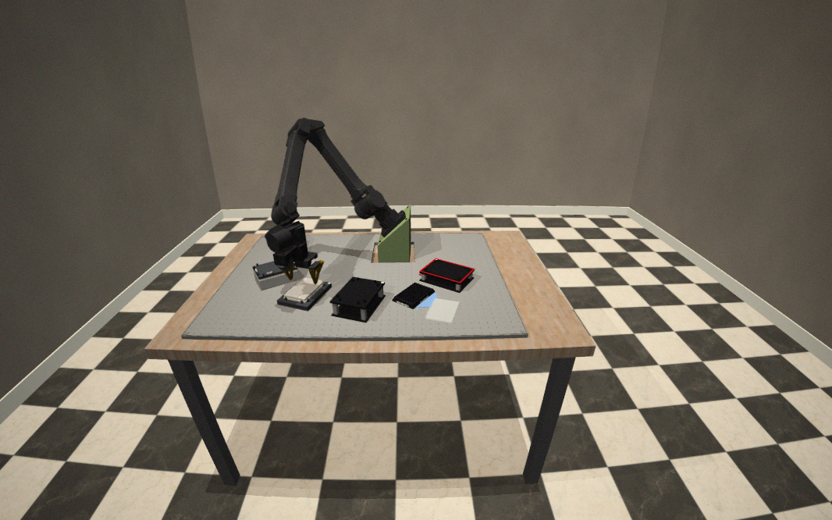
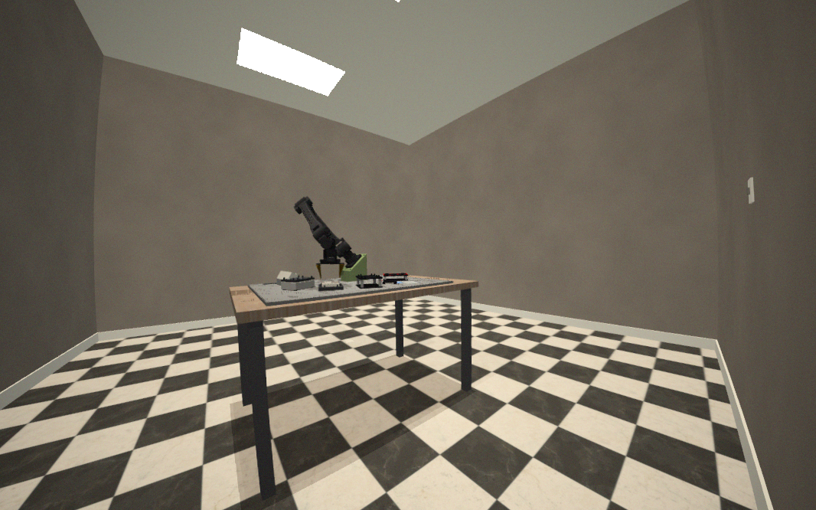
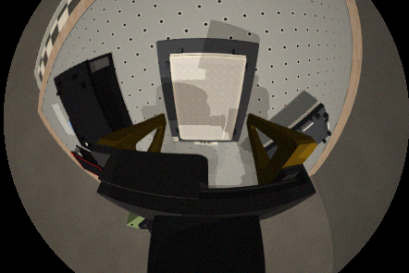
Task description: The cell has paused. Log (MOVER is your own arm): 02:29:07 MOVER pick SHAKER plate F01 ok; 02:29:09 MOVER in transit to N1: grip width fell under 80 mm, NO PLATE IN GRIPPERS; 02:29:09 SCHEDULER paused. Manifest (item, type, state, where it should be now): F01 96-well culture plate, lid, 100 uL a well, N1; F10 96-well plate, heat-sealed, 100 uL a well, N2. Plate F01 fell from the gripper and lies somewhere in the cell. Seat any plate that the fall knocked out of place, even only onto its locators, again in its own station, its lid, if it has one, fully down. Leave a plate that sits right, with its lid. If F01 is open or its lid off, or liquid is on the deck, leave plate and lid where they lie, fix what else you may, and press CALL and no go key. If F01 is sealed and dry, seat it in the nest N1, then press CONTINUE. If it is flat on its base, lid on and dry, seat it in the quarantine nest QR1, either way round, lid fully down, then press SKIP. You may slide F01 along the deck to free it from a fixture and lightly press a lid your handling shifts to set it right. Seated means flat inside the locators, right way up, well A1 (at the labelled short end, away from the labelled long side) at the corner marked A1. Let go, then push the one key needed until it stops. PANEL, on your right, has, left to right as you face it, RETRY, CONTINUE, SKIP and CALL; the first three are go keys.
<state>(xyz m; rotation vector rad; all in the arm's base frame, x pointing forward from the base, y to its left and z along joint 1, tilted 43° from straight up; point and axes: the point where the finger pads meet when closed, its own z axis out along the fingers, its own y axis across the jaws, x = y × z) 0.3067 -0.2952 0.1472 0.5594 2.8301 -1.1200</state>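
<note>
My gripper is now 4 cm above the white-topped plate. Round my hand: pale blue wet patch: 42 cm to the left, 6 cm below, 3 cm ahead; black plate: 37 cm to the left, 6 cm below, 3 cm ahead; clear lid: 46 cm to the left, 12 cm ahead, 6 cm below.
</note>
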